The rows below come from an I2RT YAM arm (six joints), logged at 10 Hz.
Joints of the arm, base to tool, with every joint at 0 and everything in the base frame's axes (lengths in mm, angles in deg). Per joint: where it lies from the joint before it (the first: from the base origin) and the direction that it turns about. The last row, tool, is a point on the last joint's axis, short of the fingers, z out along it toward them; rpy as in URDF.
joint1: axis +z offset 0 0 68
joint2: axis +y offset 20 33.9 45.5
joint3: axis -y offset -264 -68.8 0
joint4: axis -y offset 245 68.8 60
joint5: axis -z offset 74 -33.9 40.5
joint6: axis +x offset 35.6 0 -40.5
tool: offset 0 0 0 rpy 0 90 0
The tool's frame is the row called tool.
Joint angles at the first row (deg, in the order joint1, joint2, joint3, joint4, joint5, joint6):
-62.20, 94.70, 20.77, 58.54, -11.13, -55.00
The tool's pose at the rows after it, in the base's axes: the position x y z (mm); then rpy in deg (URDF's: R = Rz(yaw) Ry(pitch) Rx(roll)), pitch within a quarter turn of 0, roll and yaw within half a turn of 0:
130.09 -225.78 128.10 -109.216 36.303 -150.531
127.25 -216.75 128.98 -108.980 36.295 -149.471
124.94 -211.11 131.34 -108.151 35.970 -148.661
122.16 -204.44 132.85 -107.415 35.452 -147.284
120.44 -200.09 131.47 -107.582 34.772 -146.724
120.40 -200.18 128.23 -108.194 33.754 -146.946
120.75 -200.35 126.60 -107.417 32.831 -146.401
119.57 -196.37 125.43 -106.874 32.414 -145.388
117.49 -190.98 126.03 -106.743 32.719 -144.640
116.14 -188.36 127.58 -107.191 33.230 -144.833
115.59 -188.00 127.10 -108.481 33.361 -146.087
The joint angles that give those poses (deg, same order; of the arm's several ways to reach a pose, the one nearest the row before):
-61.73, 92.54, 18.25, 58.53, -12.39, -55.58
-61.40, 90.40, 16.26, 58.54, -12.96, -55.75
-61.26, 88.53, 14.99, 58.53, -13.05, -56.09
-61.18, 86.56, 13.49, 58.54, -13.77, -56.80
-61.09, 85.84, 12.47, 58.54, -14.14, -57.63
-61.08, 86.77, 12.38, 58.87, -13.98, -58.71
-61.00, 87.89, 12.18, 60.70, -13.79, -59.59
-60.84, 87.75, 11.14, 61.96, -14.23, -60.11
-60.73, 86.21, 9.97, 61.72, -14.86, -59.94
-60.73, 84.49, 9.57, 60.09, -15.03, -59.49
-60.73, 83.77, 9.67, 58.22, -14.51, -59.31

